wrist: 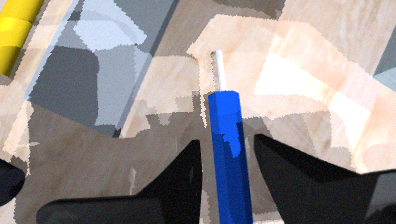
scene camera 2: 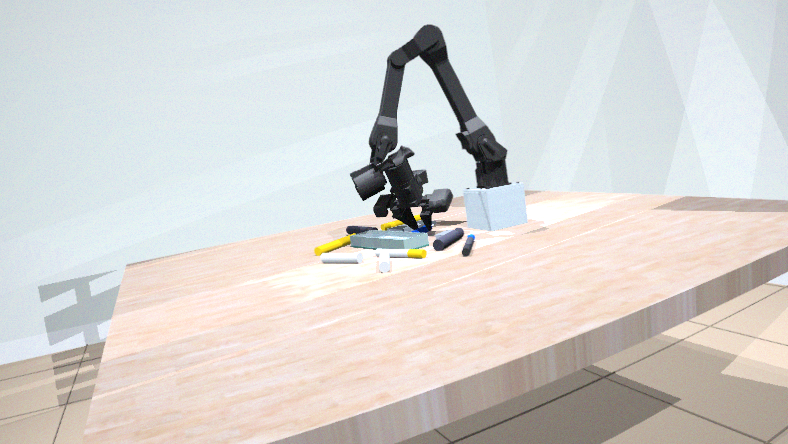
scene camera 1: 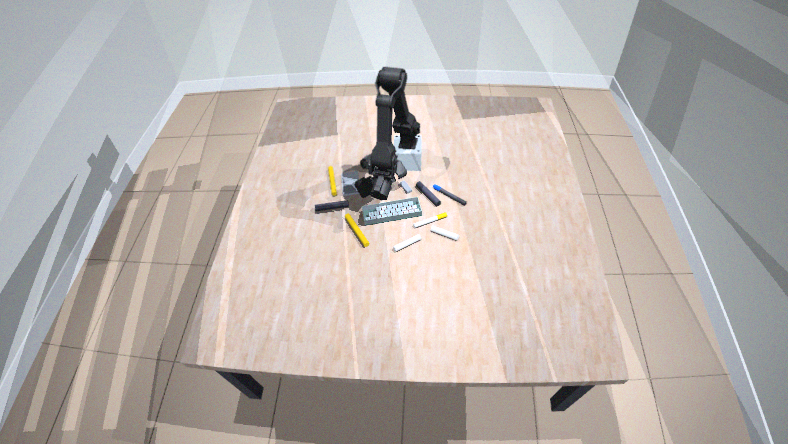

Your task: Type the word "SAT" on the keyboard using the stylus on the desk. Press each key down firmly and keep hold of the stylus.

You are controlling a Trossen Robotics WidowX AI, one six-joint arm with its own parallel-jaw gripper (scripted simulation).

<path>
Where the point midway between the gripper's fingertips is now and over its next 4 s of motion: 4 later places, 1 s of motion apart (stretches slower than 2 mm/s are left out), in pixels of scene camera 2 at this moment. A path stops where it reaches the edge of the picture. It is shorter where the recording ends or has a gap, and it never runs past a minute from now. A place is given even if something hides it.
The gripper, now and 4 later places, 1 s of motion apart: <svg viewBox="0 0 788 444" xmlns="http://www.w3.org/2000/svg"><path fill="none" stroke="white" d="M424 230L421 209L412 202L401 194L396 196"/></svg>
</path>
